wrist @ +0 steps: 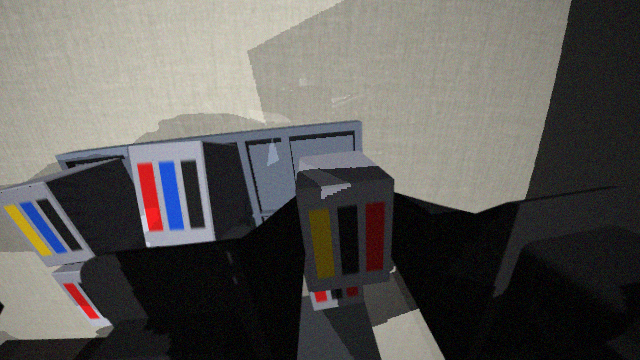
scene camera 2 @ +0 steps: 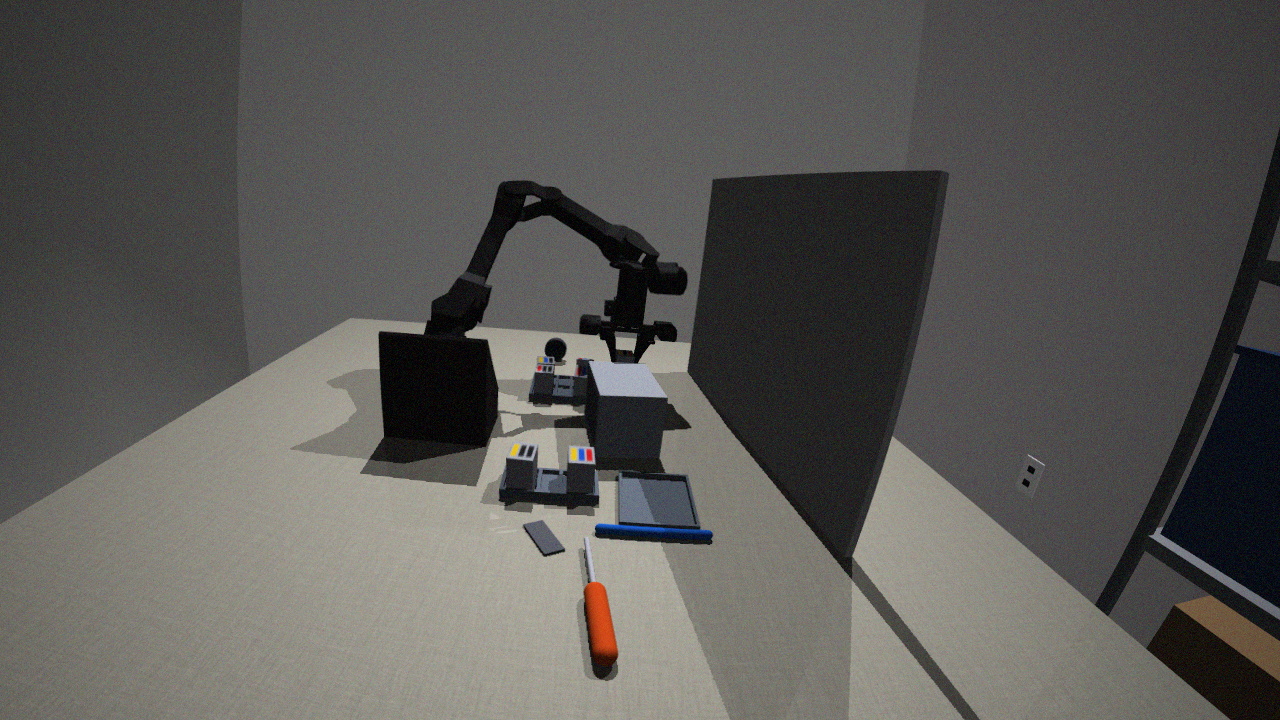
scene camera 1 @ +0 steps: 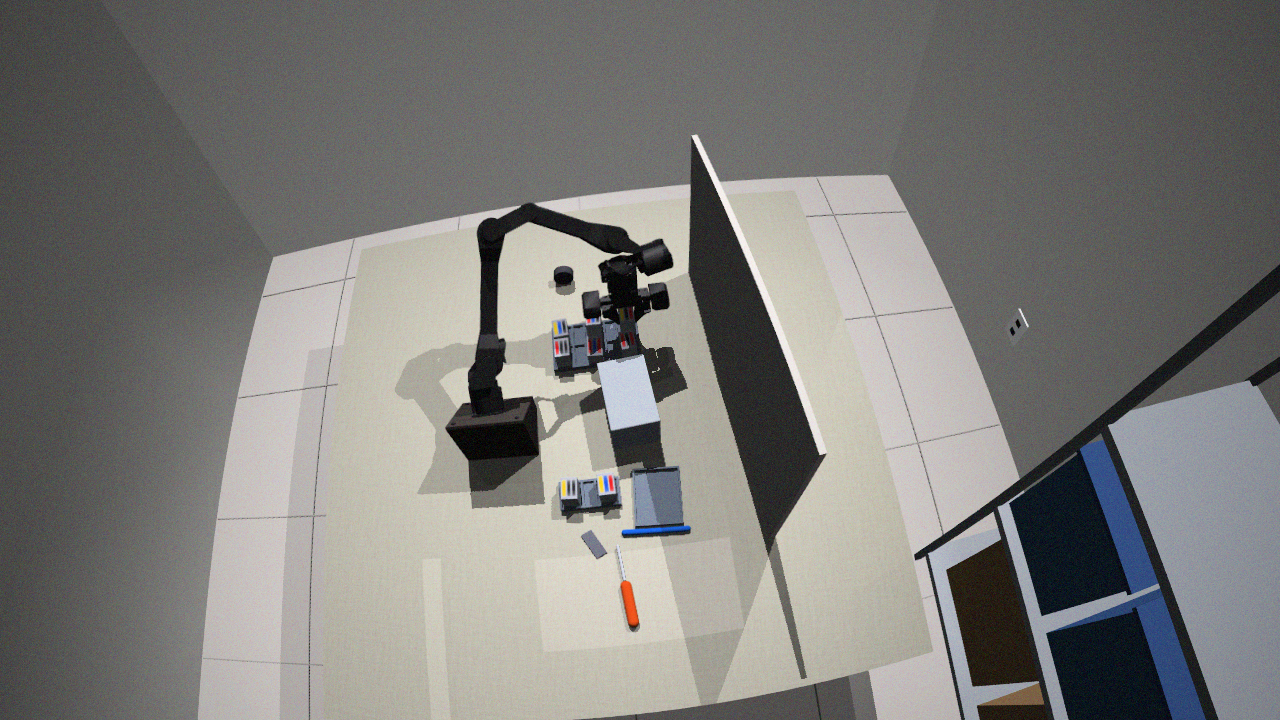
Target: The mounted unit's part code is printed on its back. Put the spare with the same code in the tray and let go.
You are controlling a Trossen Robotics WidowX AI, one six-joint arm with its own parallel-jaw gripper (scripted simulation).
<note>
I see my gripper (scene camera 2: 622, 369), an orange screwdriver (scene camera 2: 600, 626), a rack (scene camera 1: 578, 334) and a rack (scene camera 2: 550, 485).
My gripper also shows in the wrist view (wrist: 335, 199) and in scene camera 1 (scene camera 1: 627, 322). The wrist view misses the orange screwdriver: it is out of frame.
</note>
